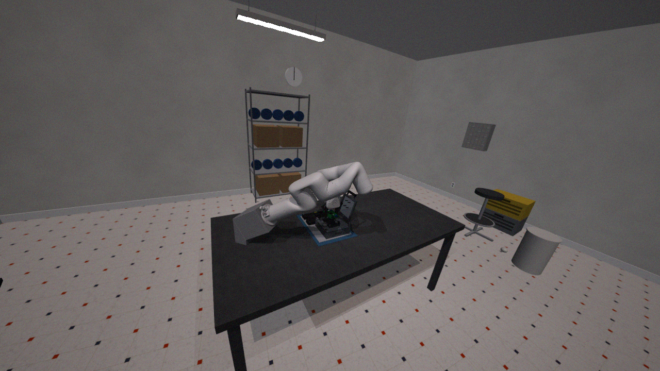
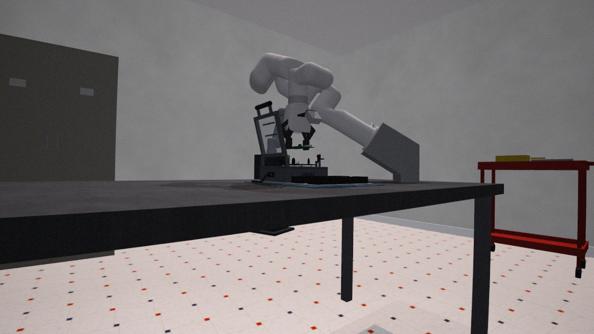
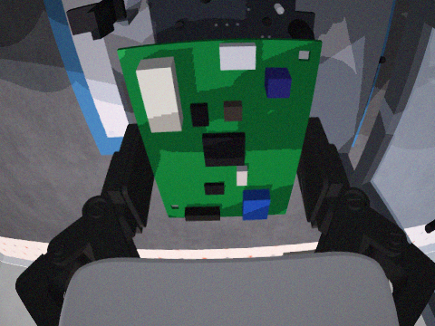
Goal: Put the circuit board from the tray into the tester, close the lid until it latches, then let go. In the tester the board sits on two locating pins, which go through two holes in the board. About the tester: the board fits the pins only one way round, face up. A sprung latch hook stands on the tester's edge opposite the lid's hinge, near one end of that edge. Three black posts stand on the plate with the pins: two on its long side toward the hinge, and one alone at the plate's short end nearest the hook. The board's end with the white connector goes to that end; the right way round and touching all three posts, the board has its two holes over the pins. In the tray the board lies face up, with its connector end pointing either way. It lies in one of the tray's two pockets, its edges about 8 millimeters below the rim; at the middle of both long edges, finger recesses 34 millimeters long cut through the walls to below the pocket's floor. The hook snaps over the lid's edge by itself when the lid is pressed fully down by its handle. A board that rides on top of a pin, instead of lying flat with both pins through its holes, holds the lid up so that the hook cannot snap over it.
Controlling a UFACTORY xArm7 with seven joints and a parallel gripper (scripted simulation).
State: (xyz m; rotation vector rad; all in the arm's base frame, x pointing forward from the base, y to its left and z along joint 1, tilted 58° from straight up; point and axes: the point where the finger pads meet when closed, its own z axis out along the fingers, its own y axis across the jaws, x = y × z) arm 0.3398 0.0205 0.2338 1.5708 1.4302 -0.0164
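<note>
Right now my hand is 4 cm short of the tester, 2 cm to the right of it and 2 cm above it. Round my hand: circuit board (right at my hand); then lid (12 cm ahead, 5 cm to the right, 5 cm above); then latch hook (3 cm behind, 8 cm to the left, 5 cm below).
</note>
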